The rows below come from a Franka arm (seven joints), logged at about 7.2 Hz.
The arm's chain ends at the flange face. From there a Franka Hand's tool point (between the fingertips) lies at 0.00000 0.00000 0.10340 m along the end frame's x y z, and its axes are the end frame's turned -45 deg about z.
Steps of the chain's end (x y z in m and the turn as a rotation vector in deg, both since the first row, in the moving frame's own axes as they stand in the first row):
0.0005, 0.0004, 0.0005, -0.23, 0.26, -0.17
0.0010, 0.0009, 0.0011, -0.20, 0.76, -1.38
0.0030, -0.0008, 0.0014, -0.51, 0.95, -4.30
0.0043, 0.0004, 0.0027, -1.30, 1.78, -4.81
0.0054, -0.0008, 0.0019, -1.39, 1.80, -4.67
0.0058, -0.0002, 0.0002, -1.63, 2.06, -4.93
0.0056, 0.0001, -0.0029, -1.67, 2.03, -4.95
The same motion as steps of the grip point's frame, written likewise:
0.0001, 0.0013, 0.0005, -0.35, 0.02, -0.17
0.0008, 0.0026, 0.0011, -0.68, 0.40, -1.38
0.0033, 0.0034, 0.0014, -1.03, 0.31, -4.30
0.0035, 0.0072, 0.0026, -2.18, 0.34, -4.81
0.0051, 0.0073, 0.0018, -2.26, 0.29, -4.67
0.0050, 0.0086, 0.0001, -2.61, 0.30, -4.93
0.0046, 0.0087, -0.0030, -2.62, 0.25, -4.95

